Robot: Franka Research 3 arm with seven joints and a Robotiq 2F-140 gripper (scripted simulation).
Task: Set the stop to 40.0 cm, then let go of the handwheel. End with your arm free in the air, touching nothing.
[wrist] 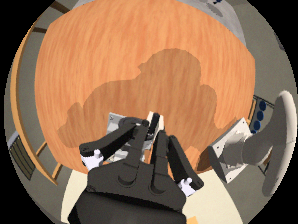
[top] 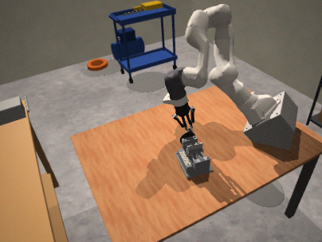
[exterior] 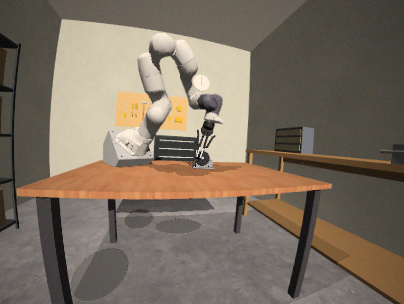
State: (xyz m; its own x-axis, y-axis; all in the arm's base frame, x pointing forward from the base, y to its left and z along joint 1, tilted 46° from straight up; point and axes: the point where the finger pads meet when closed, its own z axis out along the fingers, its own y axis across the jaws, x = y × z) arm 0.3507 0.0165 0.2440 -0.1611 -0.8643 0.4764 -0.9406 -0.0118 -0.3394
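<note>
My gripper is now 10 mm short of the handwheel, 20 mm to the right of it and 20 mm above it.
</note>
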